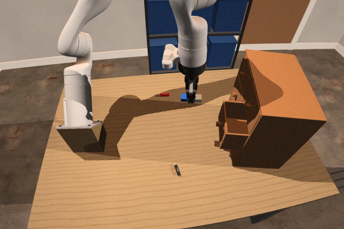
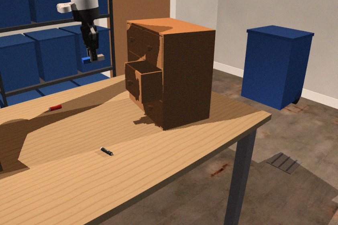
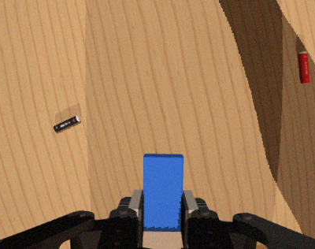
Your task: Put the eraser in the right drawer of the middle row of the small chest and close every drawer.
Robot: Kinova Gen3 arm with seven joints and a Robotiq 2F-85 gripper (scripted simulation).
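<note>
The eraser is 1 cm ahead of my hand and 1 cm below it. The rest, counted from my hand: small black cylinder: 6 cm behind, 13 cm to the right, 25 cm below; red cylinder: 5 cm behind, 24 cm to the left, 25 cm below.
</note>
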